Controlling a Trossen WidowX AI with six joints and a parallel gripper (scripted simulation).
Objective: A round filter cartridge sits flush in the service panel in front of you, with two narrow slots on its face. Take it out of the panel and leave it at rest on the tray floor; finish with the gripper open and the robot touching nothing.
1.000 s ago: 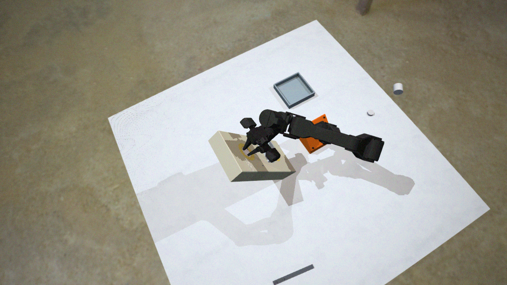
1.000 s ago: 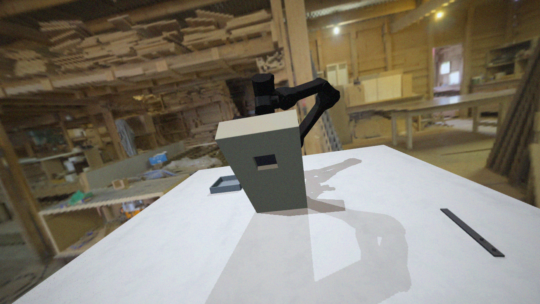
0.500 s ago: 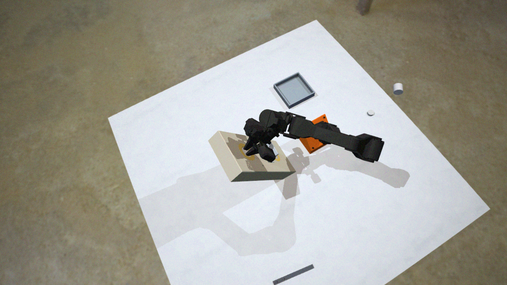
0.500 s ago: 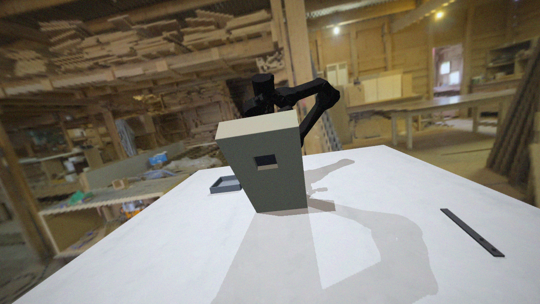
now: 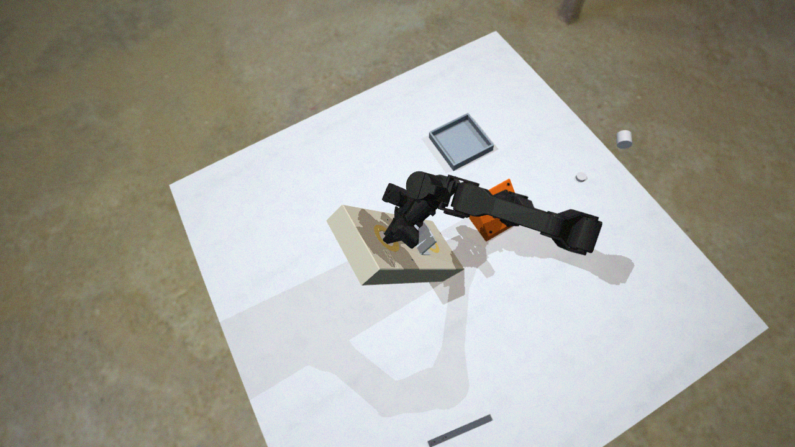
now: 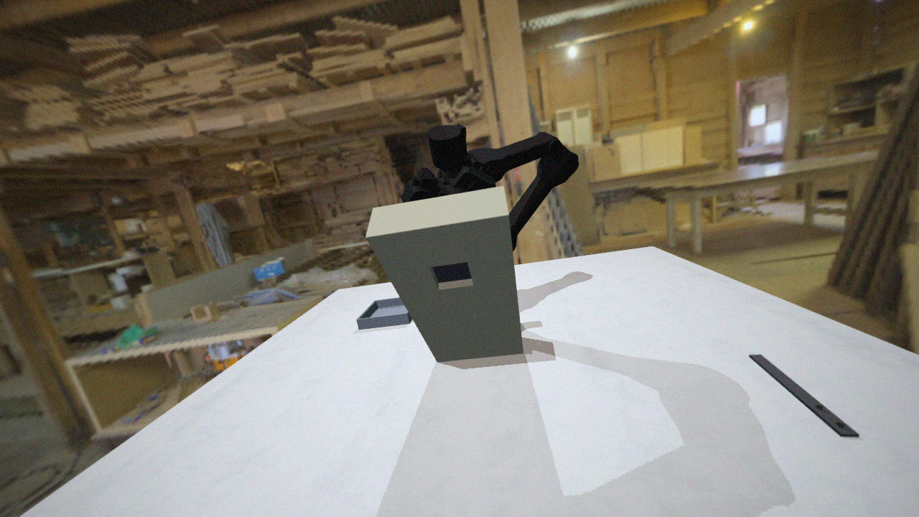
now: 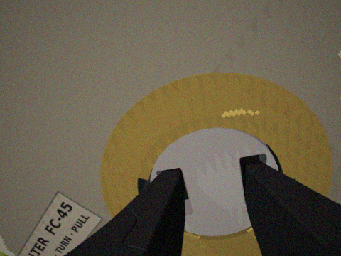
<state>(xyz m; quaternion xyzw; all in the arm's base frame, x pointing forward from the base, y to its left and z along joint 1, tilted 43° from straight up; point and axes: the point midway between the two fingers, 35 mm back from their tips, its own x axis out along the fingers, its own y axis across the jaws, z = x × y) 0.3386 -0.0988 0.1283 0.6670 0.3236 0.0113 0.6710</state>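
My gripper tip is now 8 cm above the beige service panel and 4 cm past it. Also, from my gripper tip: grey-blue tray (40 cm behind, 30 cm to the right, 24 cm below); then small white cylinder (66 cm behind, 25 cm below, 1 cm to the right); then round pale filter cartridge (1 cm below, 1 cm ahead).
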